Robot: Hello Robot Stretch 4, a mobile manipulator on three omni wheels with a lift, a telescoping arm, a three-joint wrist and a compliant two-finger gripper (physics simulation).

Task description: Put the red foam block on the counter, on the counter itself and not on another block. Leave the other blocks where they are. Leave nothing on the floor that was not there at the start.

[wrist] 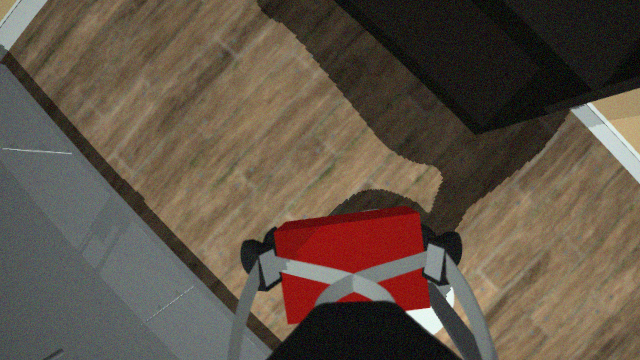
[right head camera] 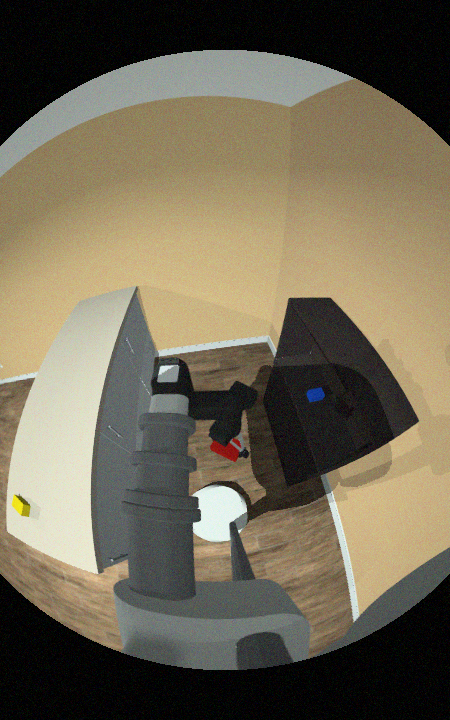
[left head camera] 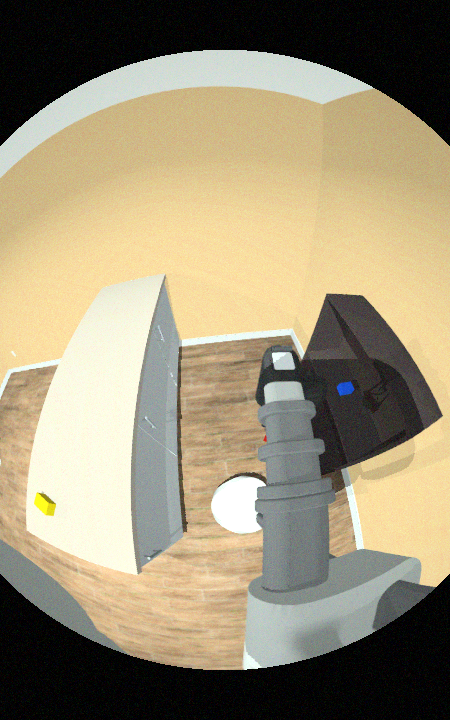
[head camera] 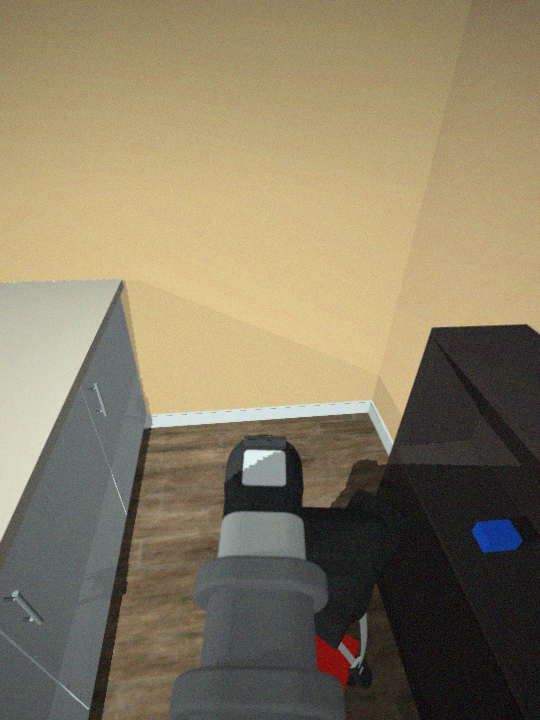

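Where they show: gripper, fingertip midpoint: [wrist: 349, 245] [right head camera: 227, 445] [head camera: 319, 648]; robot's base, origin of the base link: [right head camera: 217, 511] [left head camera: 241, 503].
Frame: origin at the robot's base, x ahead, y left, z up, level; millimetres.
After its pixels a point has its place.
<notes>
My gripper [wrist: 349, 245] {x 278, y -87, z 891 mm} is shut on the red foam block [wrist: 360, 230] {x 288, y -103, z 928 mm} [right head camera: 223, 449] {x 256, y -73, z 928 mm} [head camera: 331, 663] {x 251, y -96, z 928 mm}, with a fingertip at each side. The block hangs high above the floor, between the counter and the dark unit. In the left head camera view, the arm hides most of it. The counter [head camera: 40, 360] {x 948, y 654, z 882 mm} [left head camera: 95, 398] {x 399, y 668, z 882 mm} [right head camera: 58, 403] {x 420, y 729, z 882 mm}, cream-topped with grey fronts, stands to the left. A yellow block [left head camera: 44, 503] {x -123, y 776, z 927 mm} [right head camera: 21, 505] {x -122, y 764, z 927 mm} lies on its near end. A blue block [head camera: 498, 535] {x 596, y -605, z 629 mm} [left head camera: 345, 388] {x 593, y -600, z 629 mm} [right head camera: 315, 394] {x 595, y -604, z 630 mm} lies on the dark unit to the right.
The dark unit [head camera: 465, 628] {x 570, y -705, z 72 mm} [right head camera: 286, 424] {x 647, y -584, z 72 mm} [wrist: 450, 55] {x 406, y -594, z 73 mm} stands close to the right of the gripper. The white round base [left head camera: 236, 504] {x 4, y 41, z 187 mm} [right head camera: 214, 512] {x 8, y 6, z 187 mm} is on the floor below the arm. Cabinet handles [head camera: 99, 400] stick out from the counter front. Walls meet behind.
</notes>
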